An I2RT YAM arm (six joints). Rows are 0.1 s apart.
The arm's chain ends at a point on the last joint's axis. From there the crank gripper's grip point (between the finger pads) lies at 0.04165 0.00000 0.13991 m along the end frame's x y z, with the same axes.
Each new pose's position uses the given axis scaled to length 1; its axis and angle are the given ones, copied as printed.
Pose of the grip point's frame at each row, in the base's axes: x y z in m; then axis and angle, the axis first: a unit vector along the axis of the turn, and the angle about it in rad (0 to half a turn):
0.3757, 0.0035, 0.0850, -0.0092, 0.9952, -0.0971, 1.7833
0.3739, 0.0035, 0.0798, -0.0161, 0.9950, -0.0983, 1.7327
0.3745, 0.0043, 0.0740, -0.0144, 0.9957, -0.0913, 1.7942
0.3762, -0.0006, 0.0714, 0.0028, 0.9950, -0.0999, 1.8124
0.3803, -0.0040, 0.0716, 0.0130, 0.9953, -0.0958, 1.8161
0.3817, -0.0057, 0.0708, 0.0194, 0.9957, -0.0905, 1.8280
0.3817, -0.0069, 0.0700, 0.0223, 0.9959, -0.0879, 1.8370
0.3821, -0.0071, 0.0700, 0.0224, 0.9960, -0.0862, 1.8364
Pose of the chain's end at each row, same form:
0.2482, 0.0230, 0.1534, -0.0092, 0.9952, -0.0971, 1.7833
0.2430, 0.0220, 0.1416, -0.0161, 0.9950, -0.0983, 1.7327
0.2476, 0.0223, 0.1439, -0.0144, 0.9957, -0.0913, 1.7942
0.2510, 0.0209, 0.1434, 0.0028, 0.9950, -0.0999, 1.8124
0.2555, 0.0175, 0.1443, 0.0130, 0.9953, -0.0958, 1.8161
0.2579, 0.0154, 0.1452, 0.0194, 0.9957, -0.0905, 1.8280
0.2586, 0.0139, 0.1456, 0.0223, 0.9959, -0.0879, 1.8370
0.2589, 0.0134, 0.1455, 0.0224, 0.9960, -0.0862, 1.8364

